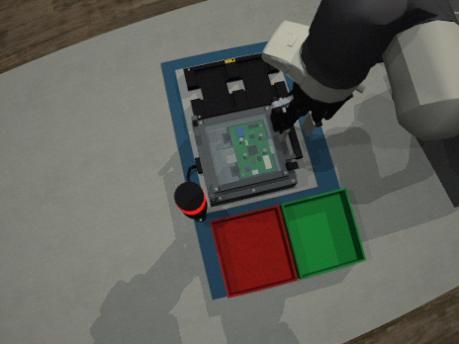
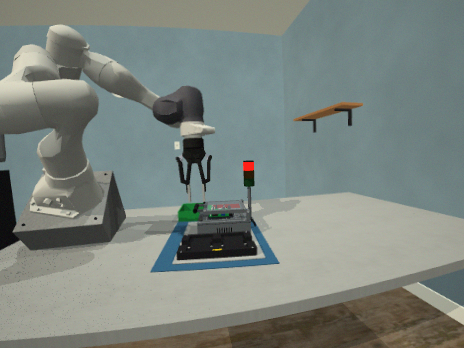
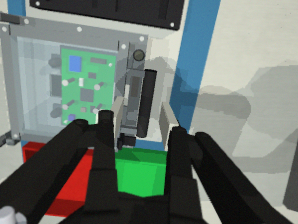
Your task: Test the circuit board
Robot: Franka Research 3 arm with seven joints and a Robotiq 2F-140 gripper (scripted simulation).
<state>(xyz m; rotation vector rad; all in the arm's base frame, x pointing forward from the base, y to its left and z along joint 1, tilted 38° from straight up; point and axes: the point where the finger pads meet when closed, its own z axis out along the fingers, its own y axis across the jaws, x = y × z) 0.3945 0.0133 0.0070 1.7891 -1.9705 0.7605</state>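
Now: the latch hook 3 cm ahead of my hand, 6 cm to the left of it and 6 cm below it. From my hand the other things lie so: clear lid: 8 cm ahead, 1 cm to the right, 6 cm below; green circuit board: 8 cm ahead, 1 cm to the right, 8 cm below; tester plate: 9 cm ahead, 8 cm below.
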